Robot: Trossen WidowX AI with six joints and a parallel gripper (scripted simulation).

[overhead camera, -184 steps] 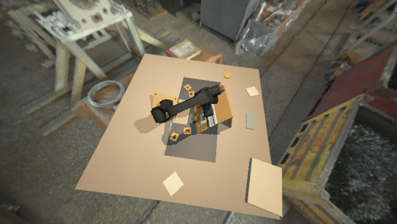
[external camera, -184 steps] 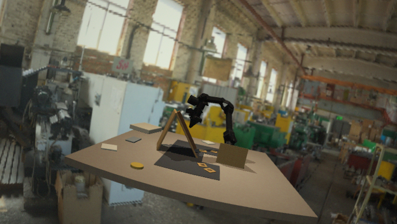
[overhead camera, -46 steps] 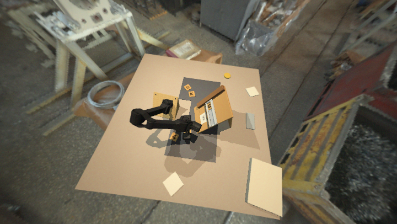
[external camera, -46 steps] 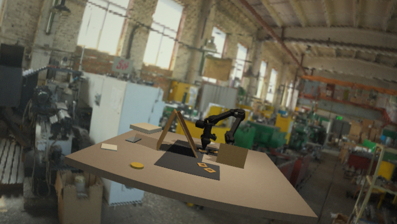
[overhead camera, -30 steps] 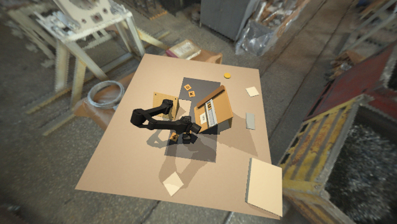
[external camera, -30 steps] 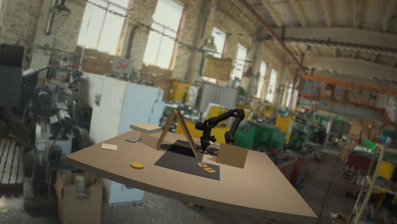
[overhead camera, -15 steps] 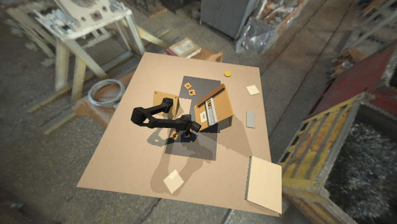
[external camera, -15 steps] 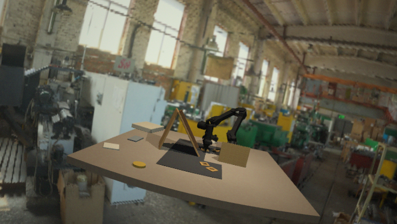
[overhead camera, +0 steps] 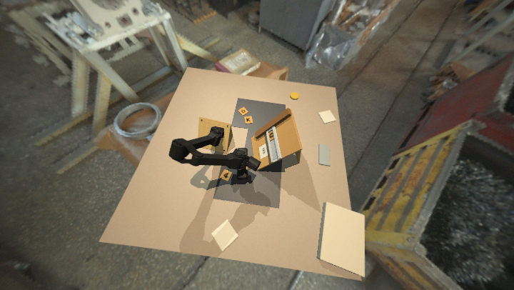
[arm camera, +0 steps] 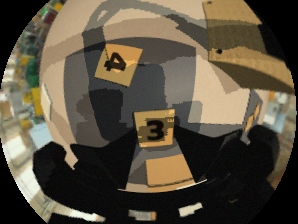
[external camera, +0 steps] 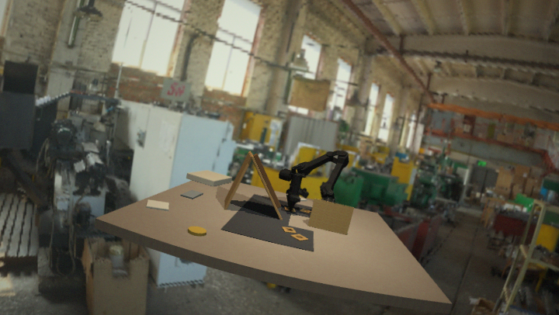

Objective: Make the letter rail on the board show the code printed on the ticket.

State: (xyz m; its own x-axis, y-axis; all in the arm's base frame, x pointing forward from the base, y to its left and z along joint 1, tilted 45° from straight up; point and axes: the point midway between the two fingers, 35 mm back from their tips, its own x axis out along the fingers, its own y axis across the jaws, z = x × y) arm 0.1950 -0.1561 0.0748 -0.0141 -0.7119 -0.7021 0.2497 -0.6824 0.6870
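The tile marked 4 lies 9 cm behind my gripper tip and 7 cm to the right of it. Also, from my gripper tip: letter tile right at my gripper tip; white ticket 11 cm ahead, 11 cm to the left, 8 cm above; dark mat 1 cm ahead, 18 cm to the left, 1 cm below.
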